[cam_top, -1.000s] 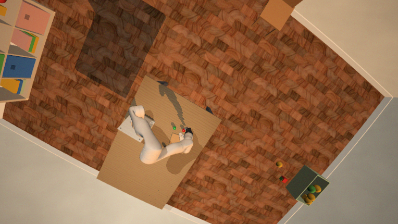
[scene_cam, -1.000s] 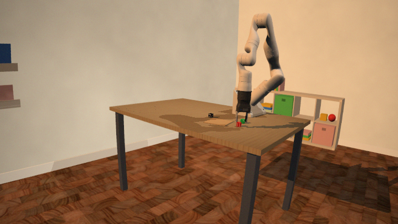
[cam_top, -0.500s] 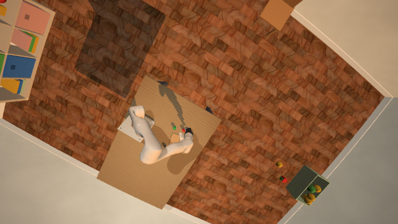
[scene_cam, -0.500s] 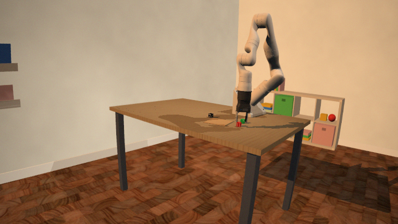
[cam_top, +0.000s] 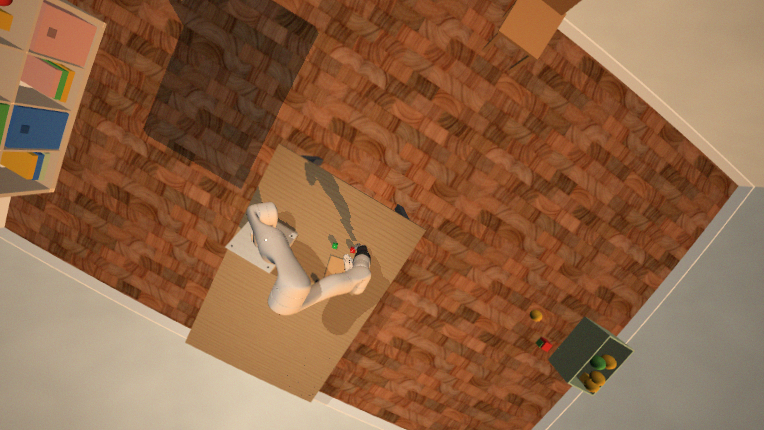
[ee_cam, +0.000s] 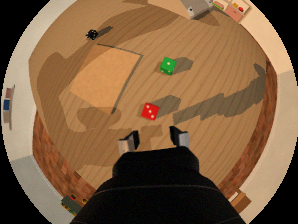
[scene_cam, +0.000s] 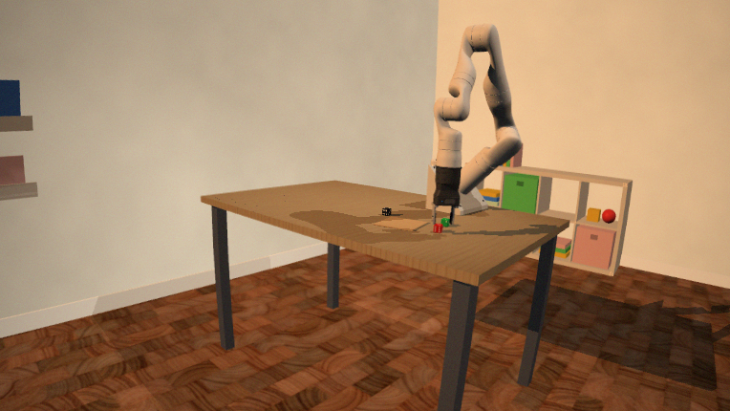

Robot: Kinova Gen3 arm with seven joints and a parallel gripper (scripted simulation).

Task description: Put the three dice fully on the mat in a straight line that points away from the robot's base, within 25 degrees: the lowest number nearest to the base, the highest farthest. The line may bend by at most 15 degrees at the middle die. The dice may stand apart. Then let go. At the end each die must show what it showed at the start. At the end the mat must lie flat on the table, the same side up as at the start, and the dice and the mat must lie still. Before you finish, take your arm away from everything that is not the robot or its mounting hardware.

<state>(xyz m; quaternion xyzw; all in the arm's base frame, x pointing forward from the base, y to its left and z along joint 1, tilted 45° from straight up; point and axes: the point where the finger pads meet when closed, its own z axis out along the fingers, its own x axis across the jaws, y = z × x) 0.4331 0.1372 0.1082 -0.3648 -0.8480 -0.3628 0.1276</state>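
The red die is 40 mm below my hand, 30 mm to the right of it and 30 mm behind it. From my hand the other things lie so: black die 290 mm to the right, 100 mm behind, 40 mm below; green die 120 mm behind, 60 mm to the right, 40 mm below; tan mat 170 mm to the right, 50 mm below, 20 mm behind.
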